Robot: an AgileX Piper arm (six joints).
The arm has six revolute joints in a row. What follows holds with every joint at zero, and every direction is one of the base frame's. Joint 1 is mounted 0.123 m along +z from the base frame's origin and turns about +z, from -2.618 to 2.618 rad. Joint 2 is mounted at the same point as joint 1 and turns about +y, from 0 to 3.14 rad. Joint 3 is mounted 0.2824 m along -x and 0.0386 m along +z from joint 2 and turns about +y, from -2.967 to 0 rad. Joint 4 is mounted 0.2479 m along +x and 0.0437 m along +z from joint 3 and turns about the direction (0.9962, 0, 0.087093), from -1.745 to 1.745 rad. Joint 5 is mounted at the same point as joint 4 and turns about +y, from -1.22 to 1.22 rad. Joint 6 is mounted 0.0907 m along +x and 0.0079 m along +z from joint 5 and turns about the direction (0.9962, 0, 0.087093), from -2.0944 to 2.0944 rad. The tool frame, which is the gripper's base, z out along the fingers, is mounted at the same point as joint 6; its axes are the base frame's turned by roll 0, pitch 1.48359 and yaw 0 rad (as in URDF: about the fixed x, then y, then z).
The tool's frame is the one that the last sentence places.
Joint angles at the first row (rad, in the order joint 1, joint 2, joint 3, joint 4, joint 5, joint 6):
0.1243 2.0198 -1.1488 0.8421 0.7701 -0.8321
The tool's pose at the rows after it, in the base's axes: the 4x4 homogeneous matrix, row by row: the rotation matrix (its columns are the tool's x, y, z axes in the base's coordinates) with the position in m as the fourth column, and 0 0 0 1 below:
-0.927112 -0.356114 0.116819 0.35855; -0.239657 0.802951 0.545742 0.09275; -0.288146 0.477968 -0.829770 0.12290; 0 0 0 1
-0.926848 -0.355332 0.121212 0.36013; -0.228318 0.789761 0.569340 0.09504; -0.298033 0.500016 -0.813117 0.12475; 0 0 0 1
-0.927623 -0.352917 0.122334 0.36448; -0.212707 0.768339 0.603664 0.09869; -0.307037 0.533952 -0.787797 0.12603; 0 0 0 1
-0.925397 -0.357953 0.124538 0.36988; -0.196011 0.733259 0.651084 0.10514; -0.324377 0.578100 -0.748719 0.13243; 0 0 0 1
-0.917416 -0.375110 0.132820 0.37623; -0.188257 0.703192 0.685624 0.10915; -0.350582 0.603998 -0.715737 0.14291; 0 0 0 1
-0.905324 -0.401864 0.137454 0.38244; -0.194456 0.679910 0.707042 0.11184; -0.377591 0.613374 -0.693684 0.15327; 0 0 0 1
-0.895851 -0.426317 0.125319 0.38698; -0.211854 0.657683 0.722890 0.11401; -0.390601 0.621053 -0.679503 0.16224; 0 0 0 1
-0.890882 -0.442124 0.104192 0.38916; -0.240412 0.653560 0.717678 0.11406; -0.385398 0.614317 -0.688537 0.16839; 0 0 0 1
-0.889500 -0.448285 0.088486 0.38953; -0.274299 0.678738 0.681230 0.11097; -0.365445 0.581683 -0.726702 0.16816; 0 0 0 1
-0.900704 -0.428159 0.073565 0.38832; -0.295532 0.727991 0.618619 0.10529; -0.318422 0.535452 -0.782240 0.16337; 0 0 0 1
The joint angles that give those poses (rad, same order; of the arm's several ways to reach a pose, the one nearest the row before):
0.1231 2.0218 -1.1488 0.8566 0.7723 -0.8371
0.1231 2.0243 -1.1550 0.8931 0.7841 -0.8570
0.1231 2.0382 -1.1751 0.9413 0.8075 -0.8794
0.1272 2.0468 -1.2053 1.0001 0.8461 -0.9008
0.1276 2.0468 -1.2425 1.0329 0.8823 -0.9106
0.1276 2.0468 -1.2830 1.0424 0.9138 -0.9147
0.1276 2.0491 -1.3233 1.0345 0.9537 -0.9073
0.1276 2.0491 -1.3555 0.9936 0.9856 -0.8793
0.1276 2.0491 -1.3703 0.9200 0.9884 -0.8399
0.1276 2.0491 -1.3715 0.8186 0.9747 -0.7664

